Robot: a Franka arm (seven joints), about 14 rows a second.
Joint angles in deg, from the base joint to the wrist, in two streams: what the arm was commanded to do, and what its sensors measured. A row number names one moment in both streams.
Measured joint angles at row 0:
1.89 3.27 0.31 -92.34 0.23 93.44 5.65
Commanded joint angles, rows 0 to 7:
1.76 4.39 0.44 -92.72 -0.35 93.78 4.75
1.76 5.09 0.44 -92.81 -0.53 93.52 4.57
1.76 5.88 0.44 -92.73 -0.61 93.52 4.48
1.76 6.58 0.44 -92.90 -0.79 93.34 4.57
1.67 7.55 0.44 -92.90 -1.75 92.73 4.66
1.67 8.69 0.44 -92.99 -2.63 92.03 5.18
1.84 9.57 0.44 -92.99 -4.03 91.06 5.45
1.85 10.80 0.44 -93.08 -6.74 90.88 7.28
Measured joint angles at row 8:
1.88 9.18 0.31 -93.26 -3.40 92.19 5.84
